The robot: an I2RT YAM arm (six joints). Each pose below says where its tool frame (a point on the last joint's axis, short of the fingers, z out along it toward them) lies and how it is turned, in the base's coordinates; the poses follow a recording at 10 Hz.
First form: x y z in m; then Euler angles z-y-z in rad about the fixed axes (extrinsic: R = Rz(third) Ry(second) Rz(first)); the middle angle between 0 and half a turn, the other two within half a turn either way.
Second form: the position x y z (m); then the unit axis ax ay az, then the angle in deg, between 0 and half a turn. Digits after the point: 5 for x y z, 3 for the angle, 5 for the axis.
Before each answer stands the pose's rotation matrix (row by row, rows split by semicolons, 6 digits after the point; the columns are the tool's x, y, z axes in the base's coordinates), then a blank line. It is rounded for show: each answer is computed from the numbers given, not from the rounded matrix.
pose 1, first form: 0.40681 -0.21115 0.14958 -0.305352 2.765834 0.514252
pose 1, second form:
-0.624574 -0.712613 0.319514; -0.698144 0.692828 0.180511; -0.350002 -0.110324 -0.930229

0.40681 -0.21115 0.14958 -0.39835 0.91702 0.01982 158.589
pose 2, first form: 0.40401 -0.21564 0.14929 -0.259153 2.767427 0.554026
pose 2, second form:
-0.630320 -0.711398 0.310823; -0.691291 0.696520 0.192293; -0.353291 -0.093663 -0.930813

0.40401 -0.21564 0.14929 -0.39533 0.91812 0.02780 158.797
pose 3, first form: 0.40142 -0.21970 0.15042 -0.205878 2.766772 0.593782
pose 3, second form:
-0.640623 -0.705356 0.303440; -0.679095 0.704891 0.204836; -0.358374 -0.074842 -0.930573

0.40142 -0.21970 0.15042 -0.38900 0.92051 0.03653 158.932
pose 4, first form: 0.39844 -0.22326 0.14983 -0.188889 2.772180 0.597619
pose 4, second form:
-0.651545 -0.697420 0.298487; -0.670608 0.713449 0.203164; -0.354646 -0.067797 -0.932540

0.39844 -0.22326 0.14983 -0.38292 0.92300 0.03789 159.280
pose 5, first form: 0.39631 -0.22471 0.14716 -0.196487 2.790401 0.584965
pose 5, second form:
-0.659983 -0.694376 0.286818; -0.671257 0.716471 0.189956; -0.337398 -0.067161 -0.938963

0.39631 -0.22471 0.14716 -0.38064 0.92409 0.03423 160.260
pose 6, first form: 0.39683 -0.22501 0.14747 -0.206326 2.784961 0.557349
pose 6, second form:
-0.670033 -0.680641 0.296284; -0.659005 0.729118 0.184663; -0.341715 -0.071523 -0.937078

0.39683 -0.22501 0.14747 -0.37244 0.92752 0.03145 159.884
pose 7, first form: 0.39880 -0.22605 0.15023 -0.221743 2.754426 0.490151
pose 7, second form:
-0.693422 -0.638907 0.333112; -0.619278 0.764789 0.177743; -0.368322 -0.083038 -0.925983

0.39880 -0.22605 0.15023 -0.34836 0.93699 0.02622 158.019
